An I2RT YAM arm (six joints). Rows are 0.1 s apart.
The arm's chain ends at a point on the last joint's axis. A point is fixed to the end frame.
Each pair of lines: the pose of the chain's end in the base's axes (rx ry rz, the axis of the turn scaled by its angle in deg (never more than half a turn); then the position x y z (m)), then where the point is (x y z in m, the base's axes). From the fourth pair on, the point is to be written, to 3 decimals.
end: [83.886 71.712 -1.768 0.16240 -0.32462 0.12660]
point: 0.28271 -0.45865 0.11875
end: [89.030 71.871 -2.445 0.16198 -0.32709 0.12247]
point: 0.27570 -0.46547 0.10206
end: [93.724 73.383 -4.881 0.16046 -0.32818 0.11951]
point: 0.26664 -0.46966 0.08476
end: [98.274 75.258 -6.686 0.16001 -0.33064 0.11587]
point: 0.259 -0.473 0.067
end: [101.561 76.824 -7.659 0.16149 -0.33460 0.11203]
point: 0.256 -0.476 0.052
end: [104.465 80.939 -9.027 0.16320 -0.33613 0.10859]
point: 0.254 -0.473 0.035
